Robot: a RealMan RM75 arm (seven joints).
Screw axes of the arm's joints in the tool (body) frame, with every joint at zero. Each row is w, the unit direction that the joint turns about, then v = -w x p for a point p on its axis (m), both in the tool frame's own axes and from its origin. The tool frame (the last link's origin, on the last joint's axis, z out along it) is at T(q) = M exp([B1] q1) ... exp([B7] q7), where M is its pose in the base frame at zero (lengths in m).
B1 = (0, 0, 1, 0.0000, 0.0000, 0.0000)
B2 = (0, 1, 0, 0.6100, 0.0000, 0.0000)
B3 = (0, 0, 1, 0.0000, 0.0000, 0.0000)
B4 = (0, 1, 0, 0.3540, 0.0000, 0.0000)
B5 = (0, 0, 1, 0.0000, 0.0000, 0.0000)
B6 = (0, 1, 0, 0.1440, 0.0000, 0.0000)
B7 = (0, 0, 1, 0.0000, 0.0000, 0.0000)
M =
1 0 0 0.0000
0 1 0 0.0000
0 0 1 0.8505
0 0 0 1
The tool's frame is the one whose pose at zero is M.
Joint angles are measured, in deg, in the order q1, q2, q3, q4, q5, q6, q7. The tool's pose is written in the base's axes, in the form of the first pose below.
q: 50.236 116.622 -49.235 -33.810 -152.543 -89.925 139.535
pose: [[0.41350 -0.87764 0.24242], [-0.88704 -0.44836 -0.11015], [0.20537 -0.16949 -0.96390]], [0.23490 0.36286 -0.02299]
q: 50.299 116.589 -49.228 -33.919 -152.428 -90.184 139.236
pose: [[0.41951 -0.87539 0.24021], [-0.88386 -0.45422 -0.11167], [0.20687 -0.16547 -0.96428]], [0.23397 0.36299 -0.02250]
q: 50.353 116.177 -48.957 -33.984 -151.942 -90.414 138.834
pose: [[0.42564 -0.87447 0.23265], [-0.88292 -0.45766 -0.10491], [0.19821 -0.16076 -0.96689]], [0.23333 0.36479 -0.01931]
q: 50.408 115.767 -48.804 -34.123 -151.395 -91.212 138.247
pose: [[0.43441 -0.87260 0.22328], [-0.87881 -0.46495 -0.10726], [0.19741 -0.14963 -0.96883]], [0.23205 0.36534 -0.01600]
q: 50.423 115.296 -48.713 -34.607 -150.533 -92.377 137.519
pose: [[0.44836 -0.86886 0.20988], [-0.87233 -0.47655 -0.10927], [0.19496 -0.13410 -0.97160]], [0.22960 0.36613 -0.01150]
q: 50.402 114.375 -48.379 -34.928 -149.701 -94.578 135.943
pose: [[0.46873 -0.86193 0.19332], [-0.85991 -0.49531 -0.12342], [0.20213 -0.10839 -0.97334]], [0.22818 0.36543 -0.00363]
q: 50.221 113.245 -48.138 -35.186 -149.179 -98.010 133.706
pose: [[0.49260 -0.85173 0.17861], [-0.83988 -0.51904 -0.15874], [0.22791 -0.07181 -0.97103]], [0.22825 0.36126 0.00610]
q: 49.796 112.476 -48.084 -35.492 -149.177 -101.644 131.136
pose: [[0.51746 -0.83893 0.16863], [-0.81392 -0.54336 -0.20563], [0.26414 -0.03085 -0.96399]], [0.22977 0.35407 0.01371]
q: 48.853 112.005 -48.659 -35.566 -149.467 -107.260 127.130
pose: [[0.55077 -0.82064 0.15229], [-0.76572 -0.56941 -0.29906], [0.33214 0.04810 -0.94200]], [0.23315 0.33804 0.01973]
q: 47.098 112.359 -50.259 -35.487 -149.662 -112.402 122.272
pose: [[0.58990 -0.79679 0.13096], [-0.70206 -0.58622 -0.40430], [0.39891 0.14656 -0.90520]], [0.23919 0.31658 0.01980]
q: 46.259 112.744 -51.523 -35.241 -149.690 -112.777 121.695
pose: [[0.58702 -0.79850 0.13347], [-0.69123 -0.58017 -0.43083], [0.42145 0.16065 -0.89251]], [0.24344 0.30946 0.01623]
